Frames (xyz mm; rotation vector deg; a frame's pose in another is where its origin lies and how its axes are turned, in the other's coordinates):
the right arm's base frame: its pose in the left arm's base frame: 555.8 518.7 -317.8 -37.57 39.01 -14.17
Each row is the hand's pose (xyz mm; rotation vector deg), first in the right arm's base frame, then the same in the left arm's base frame.
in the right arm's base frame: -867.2 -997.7 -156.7 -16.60 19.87 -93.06
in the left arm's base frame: -207.4 32.7 658.6 -77.84 20.46 -103.90
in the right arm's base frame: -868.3 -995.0 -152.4 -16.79 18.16 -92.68
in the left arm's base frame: -205.4 37.3 660.0 -78.11 19.05 -102.72
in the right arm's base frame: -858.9 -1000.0 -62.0 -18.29 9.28 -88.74
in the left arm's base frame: -139.4 72.8 711.5 -79.57 12.83 -94.66
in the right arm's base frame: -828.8 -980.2 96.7 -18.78 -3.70 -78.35
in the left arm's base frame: -12.9 151.6 777.1 -78.62 5.81 -79.26
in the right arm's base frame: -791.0 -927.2 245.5 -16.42 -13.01 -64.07
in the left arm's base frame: 113.0 248.0 811.9 -73.33 3.55 -62.98
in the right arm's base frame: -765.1 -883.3 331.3 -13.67 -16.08 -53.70
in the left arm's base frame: 188.8 312.3 821.5 -68.14 5.03 -53.14
